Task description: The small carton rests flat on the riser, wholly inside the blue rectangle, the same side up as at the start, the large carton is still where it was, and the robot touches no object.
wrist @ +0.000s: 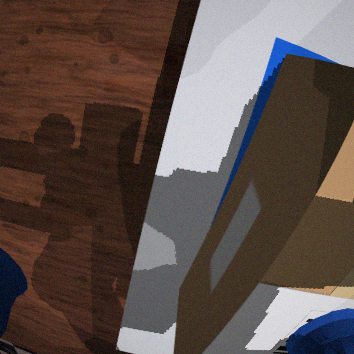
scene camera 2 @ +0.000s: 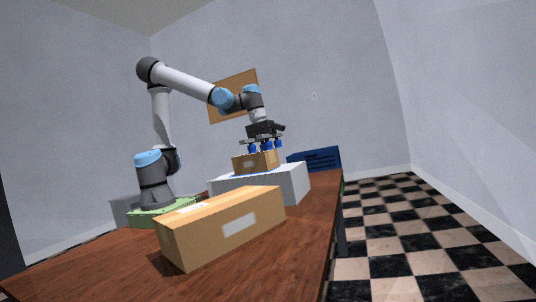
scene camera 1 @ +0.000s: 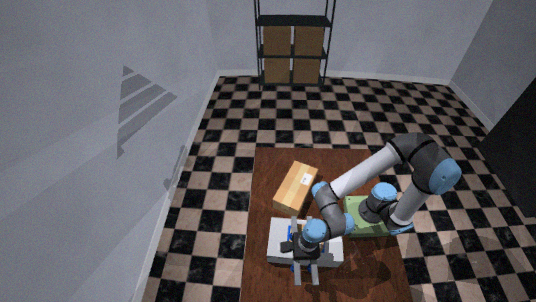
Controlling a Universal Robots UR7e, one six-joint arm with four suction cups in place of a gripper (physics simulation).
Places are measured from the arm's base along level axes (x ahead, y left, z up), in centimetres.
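Pixels of known places: hand at its tool point: [wrist: 163, 242]; arm's base at its link origin: [scene camera 2: 158, 205] [scene camera 1: 371, 211].
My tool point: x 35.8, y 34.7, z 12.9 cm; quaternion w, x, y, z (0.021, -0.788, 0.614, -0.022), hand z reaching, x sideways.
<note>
For each thing: its middle in the pictures, then the offset to it from my tool point. "spot": a spot on its surface instead. Level surfaces: height alone.
- small carton at the middle of its body: [wrist: 327, 263] [scene camera 2: 255, 161] [scene camera 1: 306, 238] dz -3.2, dx -0.9, dy -8.3 cm
- white riser at the middle of its body: [wrist: 291, 182] [scene camera 2: 258, 185] [scene camera 1: 304, 242] dz -12.9, dx -1.1, dy -9.3 cm
- rectangle at a spot on its surface: [wrist: 281, 48] spot: dz -6.9, dx +6.6, dy -2.3 cm
- large carton at the middle of its body: [scene camera 2: 222, 220] [scene camera 1: 295, 188] dz -13.9, dx +9.2, dy -41.8 cm
- wooden table at its surface level: dz -18.9 cm
The small carton [scene camera 2: 250, 164] [wrist: 287, 130] sits flat on the white riser [scene camera 1: 277, 250] [scene camera 2: 297, 182] [wrist: 197, 120]. Blue of the rectangle [scene camera 1: 290, 233] [wrist: 281, 48] shows past one corner in the wrist view and narrows to nothing along the carton's long side; I cannot tell whether the lower corner lies inside it. My suction gripper [scene camera 1: 304, 250] [scene camera 2: 265, 146] is open, its cups right at the carton's top; contact or a small gap cannot be told. In scene camera 1 my gripper hides most of the small carton. The large carton [scene camera 1: 295, 189] [scene camera 2: 220, 230] lies flat on the table.
The wooden table [scene camera 1: 265, 160] [scene camera 2: 100, 265] carries the green base plate [scene camera 1: 352, 210] [scene camera 2: 142, 218] under my arm. A blue crate [scene camera 2: 320, 159] stands behind the riser. A black shelf rack [scene camera 1: 295, 20] with brown boxes stands at the far wall.
</note>
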